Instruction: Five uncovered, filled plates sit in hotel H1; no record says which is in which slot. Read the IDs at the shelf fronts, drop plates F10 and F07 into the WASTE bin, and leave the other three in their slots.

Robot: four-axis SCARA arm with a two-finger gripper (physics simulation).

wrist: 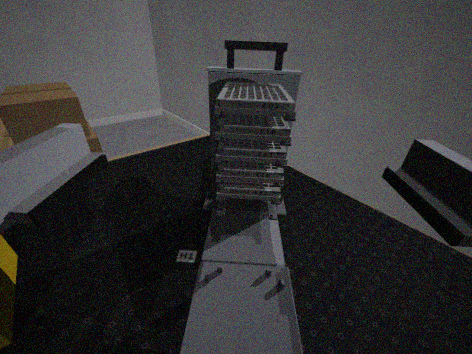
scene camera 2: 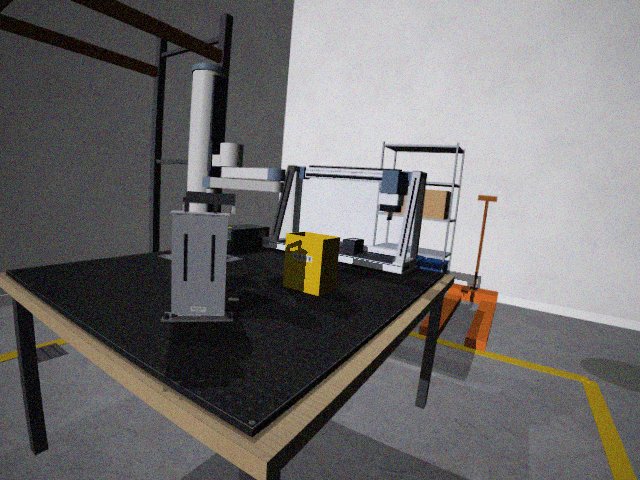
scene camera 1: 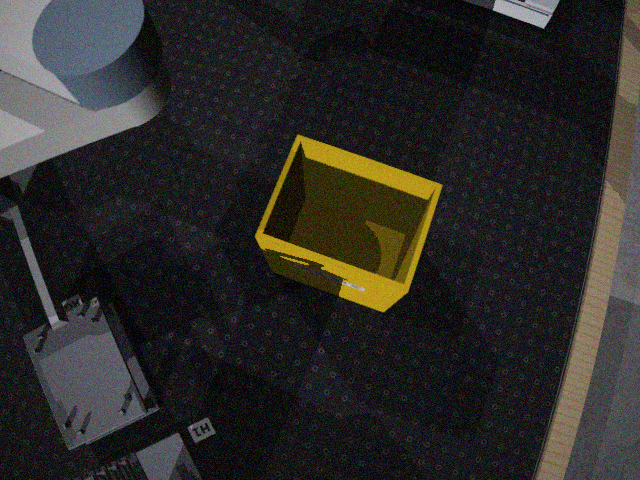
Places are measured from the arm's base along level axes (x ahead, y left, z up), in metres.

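Pixels of known places: gripper, fingertip midpoint: [wrist: 244, 150] [scene camera 2: 209, 209].
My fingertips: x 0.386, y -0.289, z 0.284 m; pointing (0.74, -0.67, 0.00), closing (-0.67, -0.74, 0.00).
Behind a point stands the place of what it marks.
Hotel H1 [scene camera 2: 199, 268] {y -0.492, x 0.591, z 0.150 m} [wrist: 295, 82] {y -0.519, x 0.525, z 0.282 m} is an upright grey rack with a black top handle, standing behind its H1 label [scene camera 1: 201, 429] {y -0.317, x 0.547, z 0.013 m} [wrist: 186, 256] {y -0.317, x 0.547, z 0.013 m}. Several filled, uncovered plates [wrist: 255, 122] {y -0.405, x 0.492, z 0.249 m} are stacked in it; their IDs are too dark and small to read. The yellow WASTE bin [scene camera 1: 361, 165] {y 0.027, x 0.641, z 0.203 m} [scene camera 2: 312, 273] {y -0.086, x 0.692, z 0.088 m} [wrist: 7, 280] {y -0.085, x 0.652, z 0.035 m} stands upright on the table; no plate shows inside it. My gripper [wrist: 244, 150] {y -0.289, x 0.386, z 0.284 m} is open and empty, its fingers wide apart on either side of the stack in the wrist view and short of it. In scene camera 2 the hand is partly hidden by the hotel.
A grey flat stand with pegs [scene camera 1: 87, 382] {y -0.308, x 0.396, z 0.073 m} [wrist: 245, 310] {y -0.316, x 0.397, z 0.073 m} lies in front of the hotel, its small label [scene camera 1: 72, 305] {y -0.228, x 0.306, z 0.013 m} beside it. The arm's blue-capped link [scene camera 1: 87, 41] {y -0.044, x 0.461, z 0.446 m} hangs at upper left. A gantry machine [scene camera 2: 346, 173] {y 0.623, x 0.426, z 0.484 m} and a black box [scene camera 2: 248, 237] {y 0.363, x -0.034, z 0.078 m} stand farther back.
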